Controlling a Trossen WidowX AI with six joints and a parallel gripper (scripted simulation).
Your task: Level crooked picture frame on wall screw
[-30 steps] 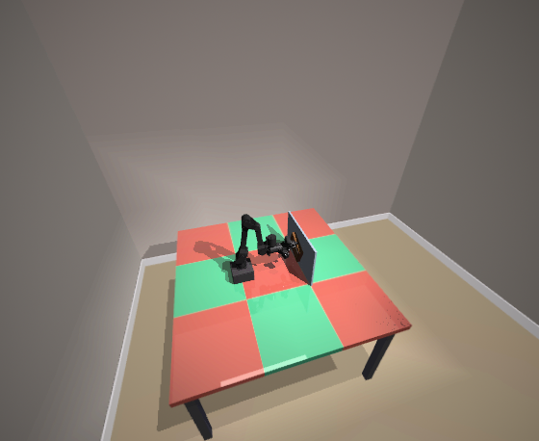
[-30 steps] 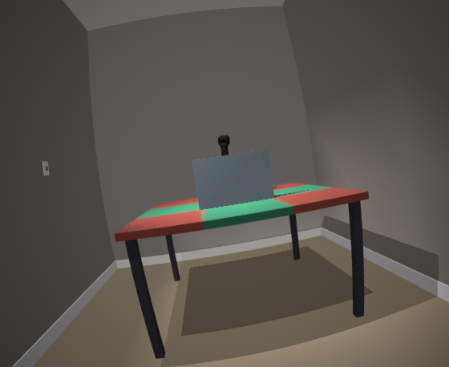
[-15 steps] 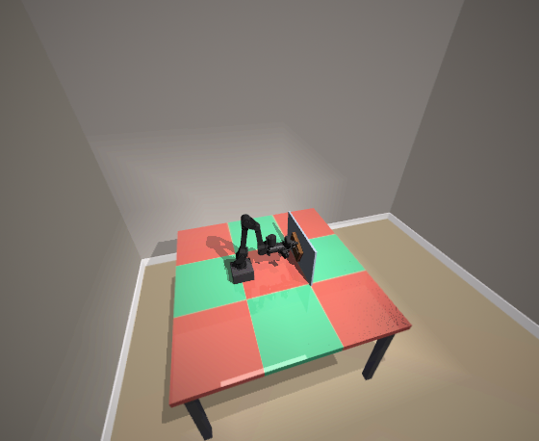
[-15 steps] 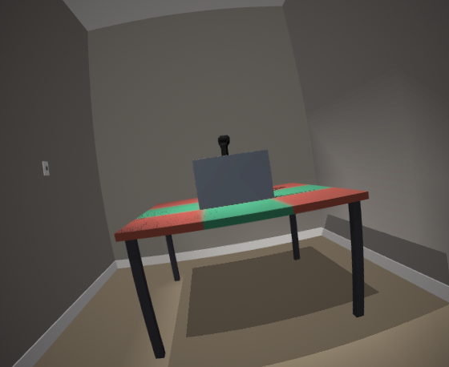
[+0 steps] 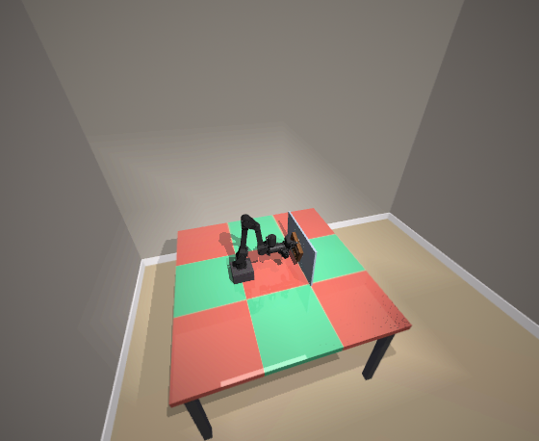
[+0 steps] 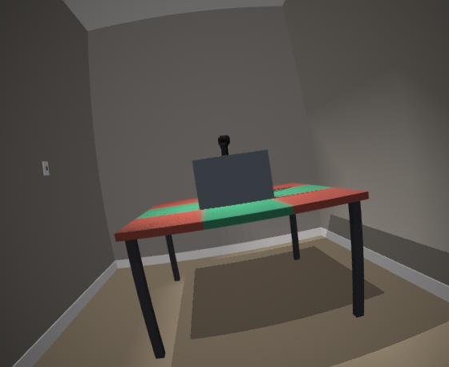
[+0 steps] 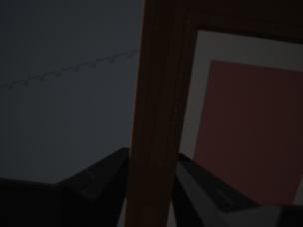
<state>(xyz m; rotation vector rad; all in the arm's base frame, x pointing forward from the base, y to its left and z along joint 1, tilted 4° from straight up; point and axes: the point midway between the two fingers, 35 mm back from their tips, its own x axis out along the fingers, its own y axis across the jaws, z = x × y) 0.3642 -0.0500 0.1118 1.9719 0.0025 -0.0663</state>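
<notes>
Now: the picture frame 1 cm ahead of my gripper tip, 2 cm to the left of it and 5 cm below it. The rest, counted from my gripper tip: grey wall panel 2 cm ahead, 3 cm to the left, 6 cm below.
</notes>
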